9 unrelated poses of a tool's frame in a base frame.
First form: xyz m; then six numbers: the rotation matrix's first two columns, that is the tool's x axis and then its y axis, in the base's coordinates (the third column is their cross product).
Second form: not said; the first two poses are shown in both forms.
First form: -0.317 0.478 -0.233 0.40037 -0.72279 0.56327 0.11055 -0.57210 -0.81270
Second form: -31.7 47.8 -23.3 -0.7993 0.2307 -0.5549 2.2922
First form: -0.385 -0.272 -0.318 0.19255 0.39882 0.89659 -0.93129 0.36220 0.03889
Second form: -38.5 -27.2 -31.8 0.4407 -0.6029 0.6651 1.5728
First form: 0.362 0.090 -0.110 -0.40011 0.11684 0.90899 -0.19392 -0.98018 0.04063
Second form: 36.2 9.0 -11.0 0.5421 -0.0359 0.8396 2.9554
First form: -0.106 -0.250 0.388 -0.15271 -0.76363 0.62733 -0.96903 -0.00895 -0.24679
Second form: -10.6 -25.0 38.8 0.6395 -0.6947 0.3293 2.8245
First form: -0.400 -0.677 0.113 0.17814 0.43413 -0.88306 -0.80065 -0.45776 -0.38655
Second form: -40.0 -67.7 11.3 -0.6742 0.1804 0.7162 2.1023
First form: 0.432 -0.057 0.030 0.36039 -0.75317 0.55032 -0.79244 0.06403 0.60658
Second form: 43.2 -5.7 3.0 0.7706 -0.6369 0.0240 2.1830
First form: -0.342 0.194 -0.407 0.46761 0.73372 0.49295 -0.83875 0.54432 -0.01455
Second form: -34.2 19.4 -40.7 0.2184 -0.4300 0.8760 1.1142
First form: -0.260 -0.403 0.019 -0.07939 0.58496 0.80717 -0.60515 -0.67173 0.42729
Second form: -26.0 -40.3 1.9 0.5953 -0.0101 0.8034 2.3076
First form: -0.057 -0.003 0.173 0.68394 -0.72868 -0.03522 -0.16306 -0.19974 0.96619
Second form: -5.7 -0.3 17.3 0.8786 -0.3663 -0.3065 1.9667
